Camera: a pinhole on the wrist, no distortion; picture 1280 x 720 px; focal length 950.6 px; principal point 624.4 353.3 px. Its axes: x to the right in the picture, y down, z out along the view. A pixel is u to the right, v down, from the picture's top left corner.
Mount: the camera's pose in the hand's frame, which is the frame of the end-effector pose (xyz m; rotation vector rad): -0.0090 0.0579 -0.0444 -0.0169 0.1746 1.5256
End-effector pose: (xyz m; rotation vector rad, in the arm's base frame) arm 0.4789 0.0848 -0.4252 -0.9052 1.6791 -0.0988
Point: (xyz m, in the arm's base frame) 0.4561 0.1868 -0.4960
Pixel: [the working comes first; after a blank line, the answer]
In the camera's frame: 0.0495 0.0070 0.0941

1124 424
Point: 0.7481 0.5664 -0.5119
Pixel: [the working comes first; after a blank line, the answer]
In the camera's frame: 0.1151 0.2775 0.4841

outside the picture
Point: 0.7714 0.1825 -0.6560
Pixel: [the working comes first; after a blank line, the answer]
In the camera's frame: -0.0672 -0.0840 0.4153

471 161
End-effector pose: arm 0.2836 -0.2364 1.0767 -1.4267 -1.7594 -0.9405
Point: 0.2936 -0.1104 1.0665
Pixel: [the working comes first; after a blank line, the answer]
In the camera's frame: -0.0487 -0.0468 0.1575

330 71
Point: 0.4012 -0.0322 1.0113
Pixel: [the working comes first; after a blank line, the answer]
In the camera's frame: 0.0486 -0.0062 0.2556

805 330
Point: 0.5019 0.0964 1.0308
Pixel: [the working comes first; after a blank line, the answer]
In the camera's frame: 0.1574 -0.0539 0.3694

1030 214
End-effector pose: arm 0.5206 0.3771 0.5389 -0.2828 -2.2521 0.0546
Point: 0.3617 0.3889 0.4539
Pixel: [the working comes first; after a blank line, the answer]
In the camera's frame: -0.0896 -0.0269 0.2153

229 234
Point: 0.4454 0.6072 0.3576
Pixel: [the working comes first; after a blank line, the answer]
In the camera's frame: 0.1453 0.0611 0.2465

1185 589
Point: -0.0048 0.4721 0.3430
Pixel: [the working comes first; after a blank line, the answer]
In the camera's frame: -0.1002 -0.1512 0.5868

462 108
